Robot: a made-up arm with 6 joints. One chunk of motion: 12 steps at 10 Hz.
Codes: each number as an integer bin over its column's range. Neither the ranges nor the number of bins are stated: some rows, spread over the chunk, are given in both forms.
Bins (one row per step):
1: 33 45 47 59 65 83
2: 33 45 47 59 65 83
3: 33 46 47 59 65 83
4: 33 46 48 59 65 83
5: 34 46 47 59 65 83
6: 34 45 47 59 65 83
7: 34 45 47 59 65 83
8: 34 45 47 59 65 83
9: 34 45 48 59 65 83
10: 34 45 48 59 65 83
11: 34 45 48 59 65 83
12: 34 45 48 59 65 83
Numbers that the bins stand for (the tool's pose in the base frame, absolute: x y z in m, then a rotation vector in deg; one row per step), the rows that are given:
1: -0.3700 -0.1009 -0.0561 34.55 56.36 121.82
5: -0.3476 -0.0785 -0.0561 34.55 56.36 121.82
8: -0.3476 -0.1009 -0.0561 34.55 56.36 121.82
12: -0.3476 -0.1009 -0.0336 34.55 56.36 121.82
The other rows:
2: -0.3700 -0.1009 -0.0561 34.55 56.36 121.82
3: -0.3700 -0.0785 -0.0561 34.55 56.36 121.82
4: -0.3700 -0.0785 -0.0336 34.55 56.36 121.82
6: -0.3476 -0.1009 -0.0561 34.55 56.36 121.82
7: -0.3476 -0.1009 -0.0561 34.55 56.36 121.82
9: -0.3476 -0.1009 -0.0336 34.55 56.36 121.82
10: -0.3476 -0.1009 -0.0336 34.55 56.36 121.82
11: -0.3476 -0.1009 -0.0336 34.55 56.36 121.82

